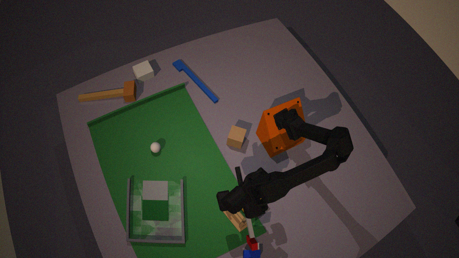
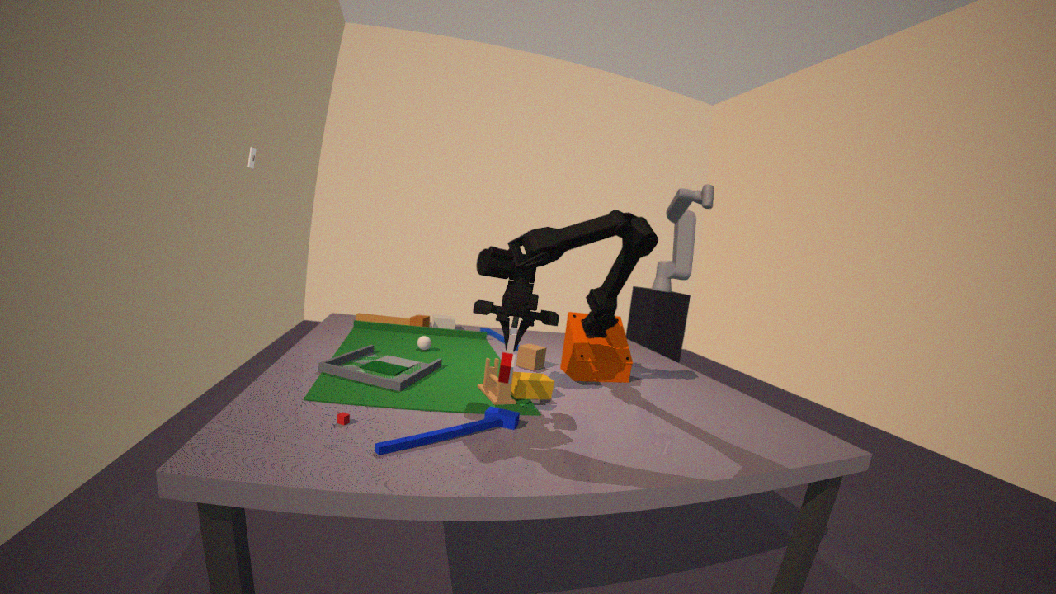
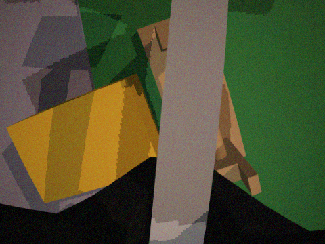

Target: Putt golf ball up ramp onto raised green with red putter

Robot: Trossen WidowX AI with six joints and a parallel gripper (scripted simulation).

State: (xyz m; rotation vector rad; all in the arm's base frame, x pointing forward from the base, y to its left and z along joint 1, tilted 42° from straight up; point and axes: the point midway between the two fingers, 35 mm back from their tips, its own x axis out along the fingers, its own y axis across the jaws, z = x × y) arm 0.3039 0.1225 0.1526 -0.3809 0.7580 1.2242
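Now: the red putter 3 cm to the left of my gripper tip, 2 cm above it and 1 cm ahead of it. From my gripper tip the other things lie so: blue putter 22 cm to the left, 16 cm ahead, 9 cm below; wooden rack 7 cm below, 2 cm ahead, 1 cm to the left; yellow block 8 cm below, 6 cm behind.
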